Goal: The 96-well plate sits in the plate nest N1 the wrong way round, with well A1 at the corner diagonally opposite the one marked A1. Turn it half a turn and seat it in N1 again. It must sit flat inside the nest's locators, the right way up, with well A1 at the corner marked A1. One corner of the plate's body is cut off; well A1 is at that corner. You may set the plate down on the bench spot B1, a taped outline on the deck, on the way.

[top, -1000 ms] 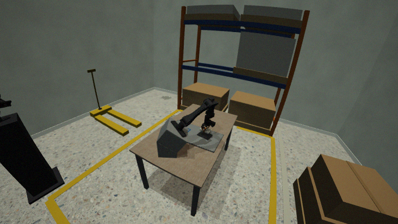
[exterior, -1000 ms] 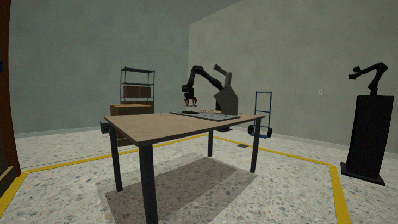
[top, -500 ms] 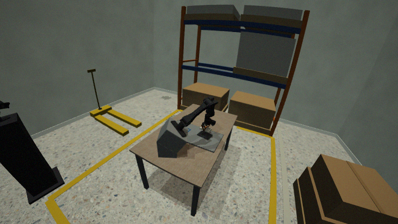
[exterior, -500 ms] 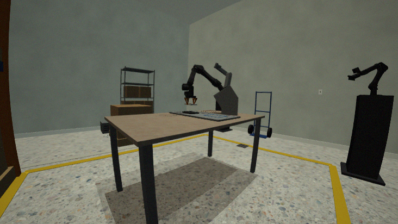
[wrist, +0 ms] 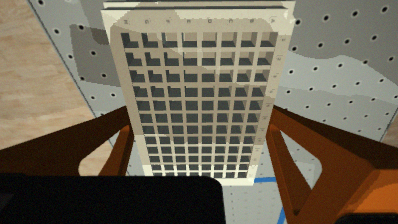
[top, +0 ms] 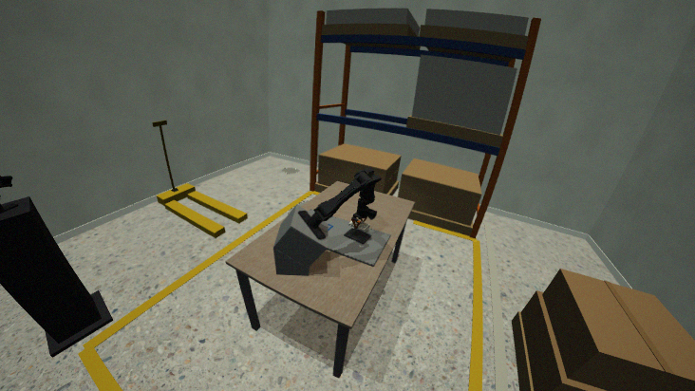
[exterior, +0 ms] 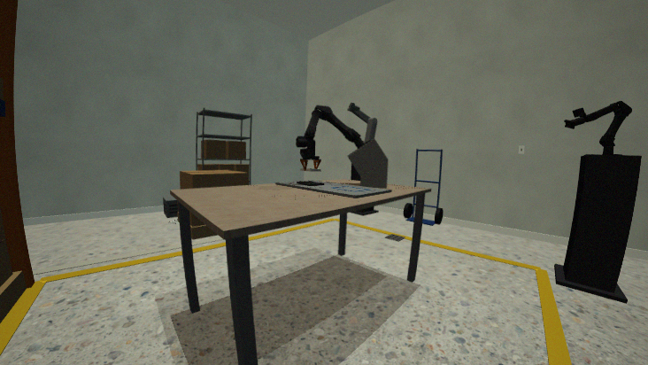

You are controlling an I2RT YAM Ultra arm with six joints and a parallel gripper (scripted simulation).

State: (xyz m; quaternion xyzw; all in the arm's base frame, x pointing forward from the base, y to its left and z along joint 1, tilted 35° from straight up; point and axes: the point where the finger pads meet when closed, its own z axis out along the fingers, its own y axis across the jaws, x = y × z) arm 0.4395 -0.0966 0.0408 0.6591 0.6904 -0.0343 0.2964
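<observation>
Now: hand 90 mm above the dark plate nest N1. The rest, counted from my hand: cream 96-well plate: right at my hand; then A1 label: 60 mm ahead, 70 mm to the left, 90 mm below.
</observation>
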